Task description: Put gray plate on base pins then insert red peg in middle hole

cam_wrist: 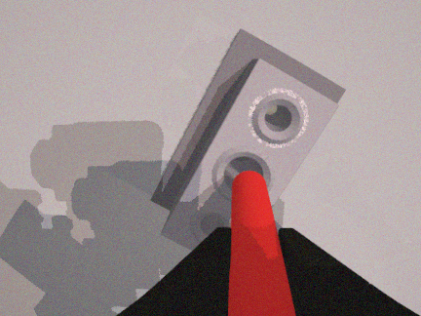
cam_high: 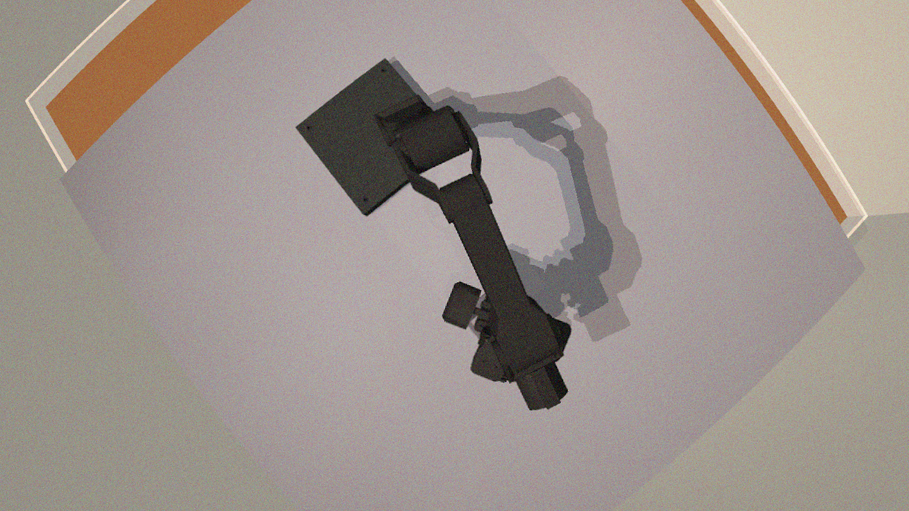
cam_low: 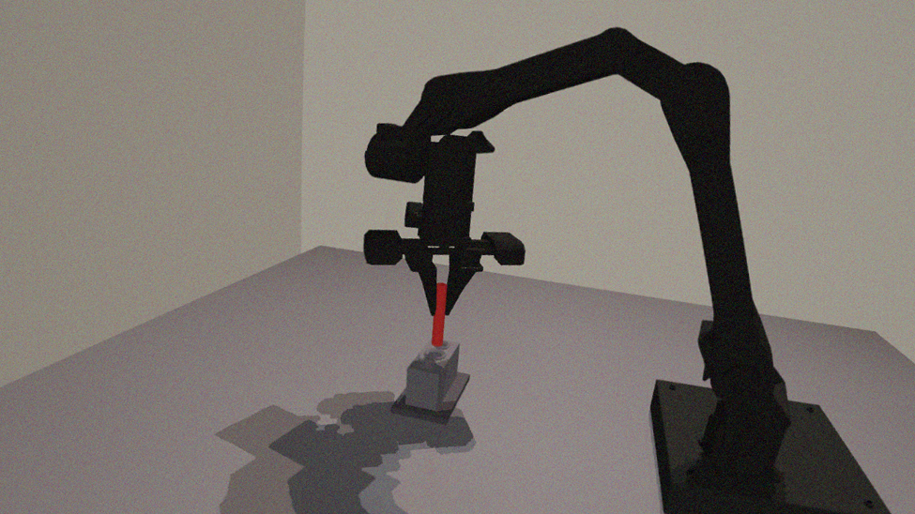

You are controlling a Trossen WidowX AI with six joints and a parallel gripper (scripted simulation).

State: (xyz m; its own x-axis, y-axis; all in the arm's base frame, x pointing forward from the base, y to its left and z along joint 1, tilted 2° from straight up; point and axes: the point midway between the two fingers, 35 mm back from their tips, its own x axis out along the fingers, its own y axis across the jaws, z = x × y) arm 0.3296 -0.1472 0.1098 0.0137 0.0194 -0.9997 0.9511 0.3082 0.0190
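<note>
Now: gripper tip right at the red peg. The rest, counted from my gripper tip: base 100 mm below; gray plate 70 mm below.
</note>
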